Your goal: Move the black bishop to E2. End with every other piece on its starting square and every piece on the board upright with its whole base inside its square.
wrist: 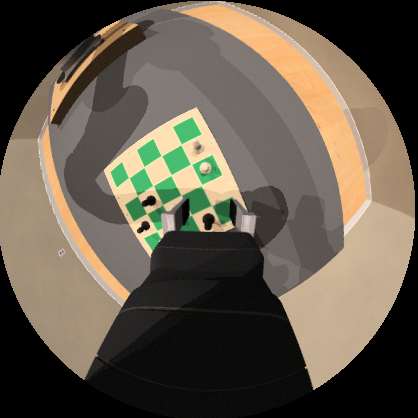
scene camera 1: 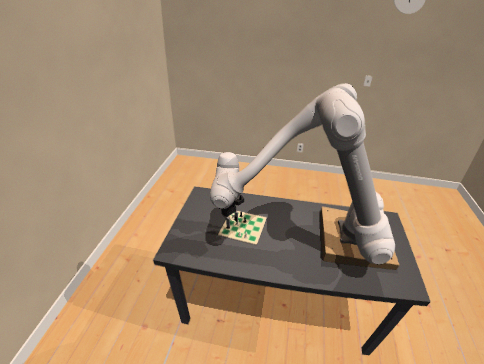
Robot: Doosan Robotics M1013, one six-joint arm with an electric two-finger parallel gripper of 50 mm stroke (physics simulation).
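Places are measured from the arm's base along level axes (x ahead, y left, z up), in metres.
Pixels of known places: gripper, fingertip midpoint: (wrist: 209, 206) (scene camera 1: 232, 223); arm's base, link origin: (scene camera 1: 354, 234).
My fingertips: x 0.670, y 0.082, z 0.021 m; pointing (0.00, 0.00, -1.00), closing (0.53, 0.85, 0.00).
Observation:
For each thing: its middle in the pictures, then the offset to it from my fingertips. Level surfaces: height alone.
- chessboard, body centre: (wrist: 167, 190) (scene camera 1: 243, 226) dx -0.050, dy -0.055, dz -0.062 m
- black piece with a round head, body centre: (wrist: 207, 223) dx +0.029, dy -0.021, dz -0.037 m
- dark table, surface height: dz -0.065 m
The chessboard (scene camera 1: 262, 222) (wrist: 169, 140) has green and cream squares. My gripper (scene camera 1: 230, 214) (wrist: 209, 206) is open over the far-left part of the board in the scene view. In the wrist view a black piece with a round head (wrist: 208, 220) shows in the gap between the fingers, not gripped. Two more black pieces (wrist: 148, 201) (wrist: 143, 227) stand left of the fingers. I cannot tell which black piece is the bishop. A white piece (wrist: 205, 168) stands on a green square, and another white piece (wrist: 198, 147) stands beside it. The gripper body and left finger hide part of the board.
The board lies on a dark table (scene camera 1: 290, 250) (wrist: 240, 130). The arm's base stands on a wooden block (scene camera 1: 330, 240) (wrist: 95, 62) at the table's right in the scene view. Black pieces stand close to both sides of the left finger in the wrist view.

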